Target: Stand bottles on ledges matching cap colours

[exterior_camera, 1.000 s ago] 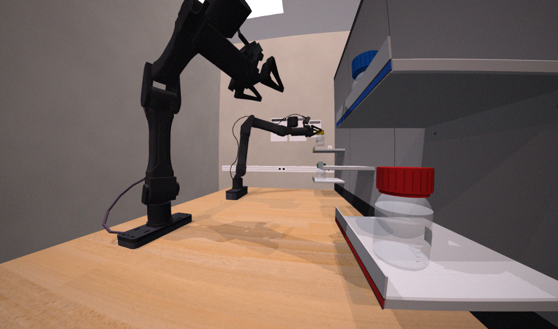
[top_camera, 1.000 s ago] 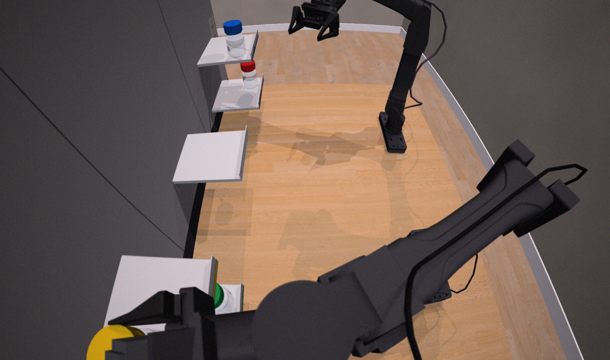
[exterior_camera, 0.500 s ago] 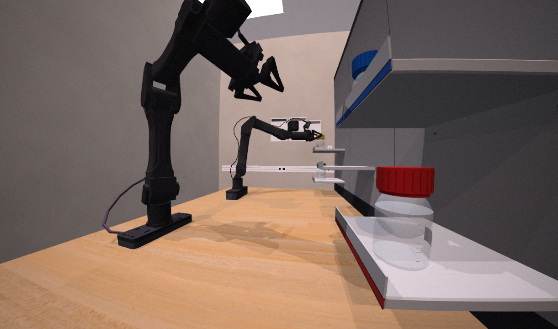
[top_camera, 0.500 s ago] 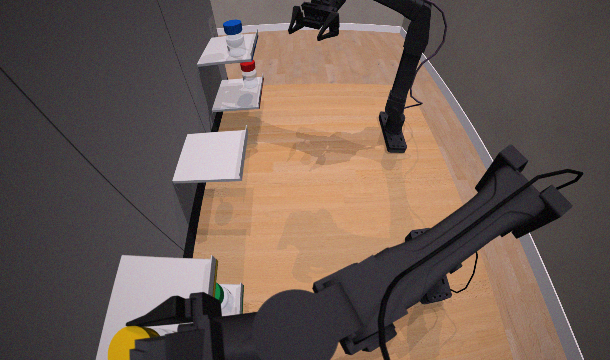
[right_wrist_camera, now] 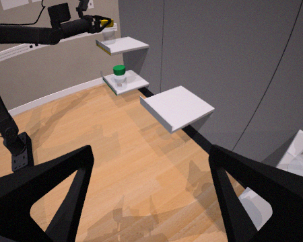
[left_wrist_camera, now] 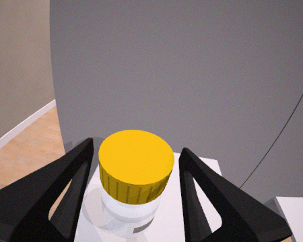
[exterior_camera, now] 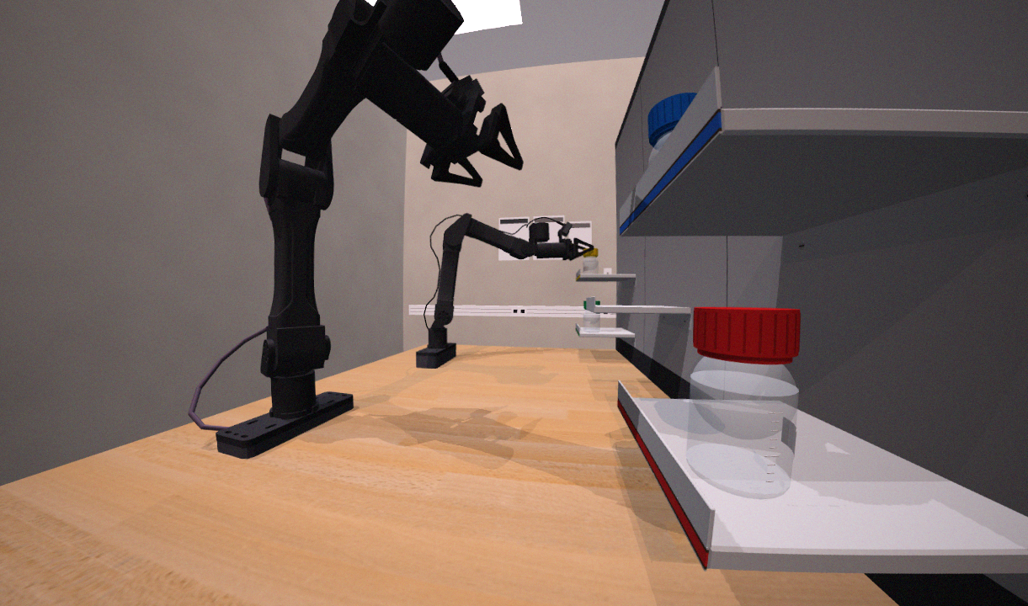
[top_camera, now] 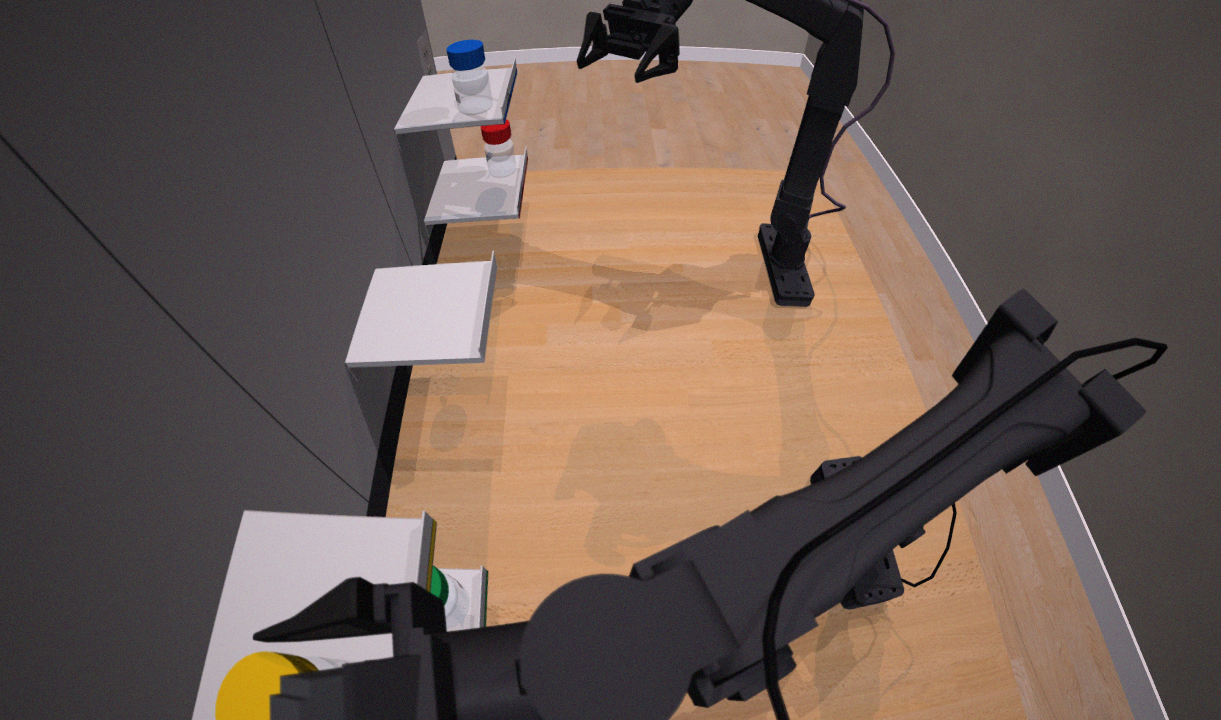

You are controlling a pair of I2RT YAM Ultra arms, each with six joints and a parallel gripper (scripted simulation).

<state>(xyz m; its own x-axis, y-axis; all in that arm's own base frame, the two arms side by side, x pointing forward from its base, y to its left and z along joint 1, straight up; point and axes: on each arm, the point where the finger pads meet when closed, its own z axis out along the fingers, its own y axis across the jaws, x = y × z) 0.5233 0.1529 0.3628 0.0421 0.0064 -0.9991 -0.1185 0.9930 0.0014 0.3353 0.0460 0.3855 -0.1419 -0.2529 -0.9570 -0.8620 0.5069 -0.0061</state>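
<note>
My left hand is 6 cm above the yellow-capped bottle and 1 cm short of it. Also, from my left hand: green-capped bottle 25 cm below, 10 cm to the right; then grey wall 42 cm to the right, 17 cm ahead, 5 cm above; then blue-capped bottle 78 cm to the right, 6 cm below, 4 cm ahead.
</note>
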